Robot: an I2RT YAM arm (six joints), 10 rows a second.
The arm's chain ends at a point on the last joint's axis. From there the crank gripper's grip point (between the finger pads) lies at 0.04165 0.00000 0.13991 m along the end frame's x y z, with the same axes.
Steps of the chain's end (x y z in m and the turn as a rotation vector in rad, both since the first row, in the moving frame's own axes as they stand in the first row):
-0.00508 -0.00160 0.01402 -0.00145 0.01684 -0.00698
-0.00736 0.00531 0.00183 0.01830 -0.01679 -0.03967
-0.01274 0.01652 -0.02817 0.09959 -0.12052 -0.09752
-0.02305 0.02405 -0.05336 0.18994 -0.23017 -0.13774
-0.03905 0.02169 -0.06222 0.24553 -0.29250 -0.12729
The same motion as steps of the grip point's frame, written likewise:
-0.00273 -0.00170 0.01330 -0.00145 0.01684 -0.00698
-0.00980 0.00114 0.00247 0.01830 -0.01679 -0.03967
-0.03068 -0.00080 -0.02509 0.09959 -0.12052 -0.09752
-0.05798 -0.00639 -0.05066 0.18994 -0.23017 -0.13774
-0.08313 -0.01581 -0.06107 0.24553 -0.29250 -0.12729

